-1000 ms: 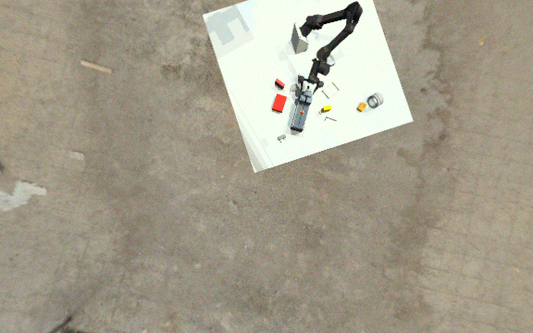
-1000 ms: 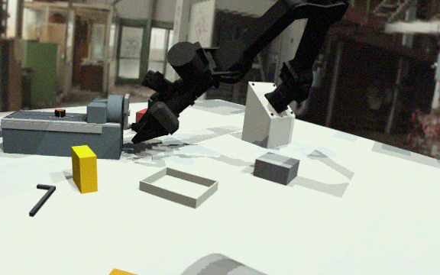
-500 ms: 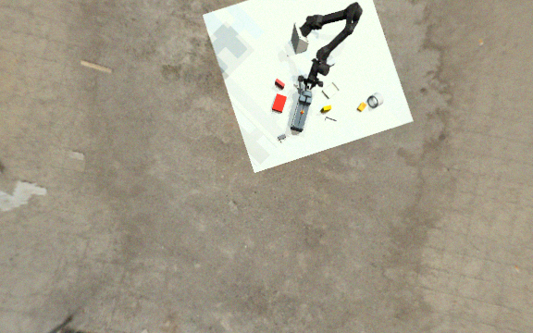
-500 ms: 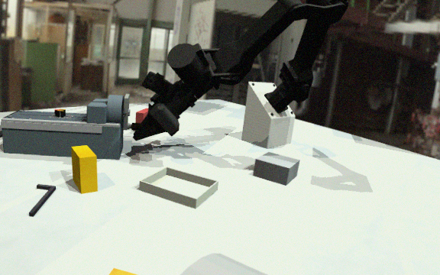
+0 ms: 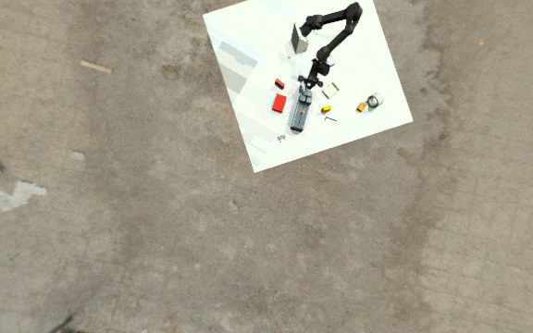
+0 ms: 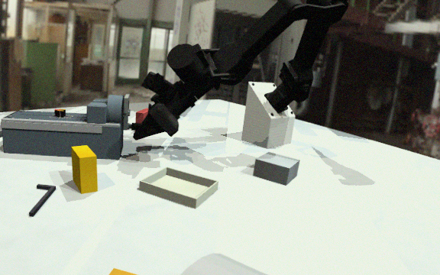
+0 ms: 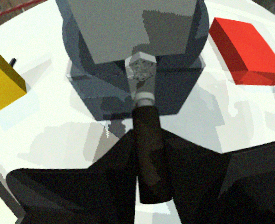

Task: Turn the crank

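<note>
Right now my gripper tip is 1 cm past the dark crank handle, 1 cm to the right of it and 2 cm below it. The rest, counted from my gripper tip: red pointer (13 cm ahead, 11 cm to the right, 5 cm above); shallow grey tray (6 cm ahead, 19 cm to the left, 3 cm below); yellow block (18 cm ahead, 8 cm to the left, 1 cm below).
</note>
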